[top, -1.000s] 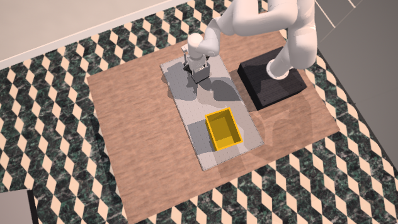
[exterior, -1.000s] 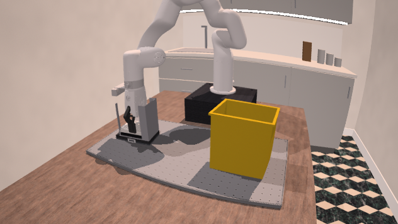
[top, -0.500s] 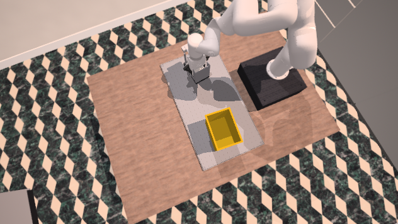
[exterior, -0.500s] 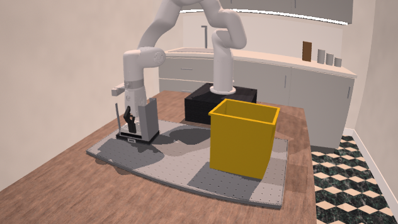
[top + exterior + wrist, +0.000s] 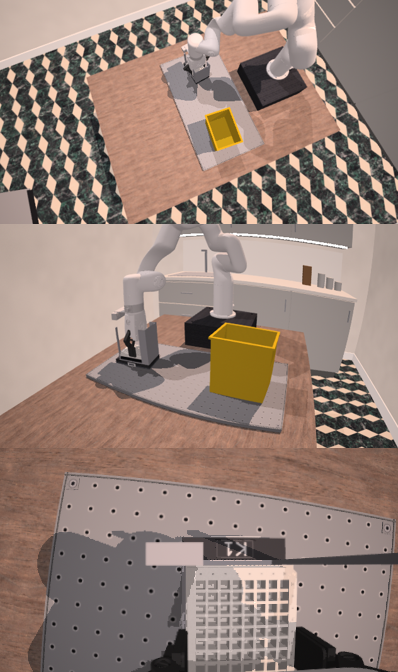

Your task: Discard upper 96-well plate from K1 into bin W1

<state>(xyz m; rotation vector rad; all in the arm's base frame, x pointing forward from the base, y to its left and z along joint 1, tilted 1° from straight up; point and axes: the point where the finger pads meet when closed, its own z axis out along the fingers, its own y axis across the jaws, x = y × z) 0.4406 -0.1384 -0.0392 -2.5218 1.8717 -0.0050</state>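
Right now the black plate is 20 mm below my hand. The rest, counted from my hand: thin post 60 mm ahead, 50 mm to the right, 30 mm above; white 96-well plate 10 mm below; grey side wall 60 mm to the left, 30 mm above, 20 mm behind.
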